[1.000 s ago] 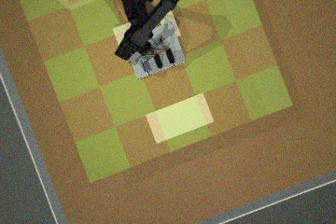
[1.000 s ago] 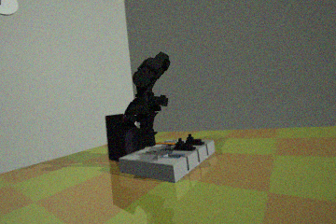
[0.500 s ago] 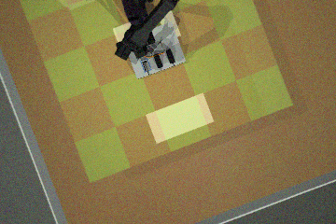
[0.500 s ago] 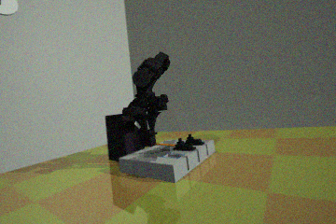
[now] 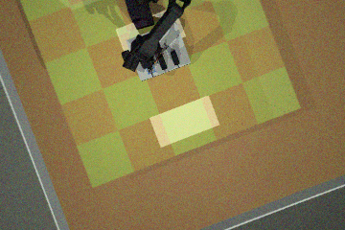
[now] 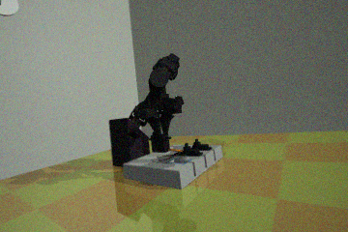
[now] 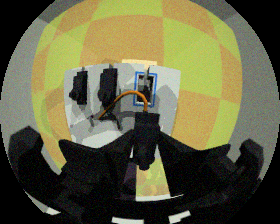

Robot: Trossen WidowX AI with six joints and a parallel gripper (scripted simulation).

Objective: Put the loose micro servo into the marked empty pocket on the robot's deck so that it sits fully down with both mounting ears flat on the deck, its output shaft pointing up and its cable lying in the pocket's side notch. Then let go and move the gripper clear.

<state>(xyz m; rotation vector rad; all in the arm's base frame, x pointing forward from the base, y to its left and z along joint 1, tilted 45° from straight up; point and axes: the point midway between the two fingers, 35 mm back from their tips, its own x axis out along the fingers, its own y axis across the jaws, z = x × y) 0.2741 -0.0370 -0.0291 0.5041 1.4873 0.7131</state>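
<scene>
My gripper tip is 100 mm above the robot deck, 70 mm to the right of it and 60 mm past it.
</scene>
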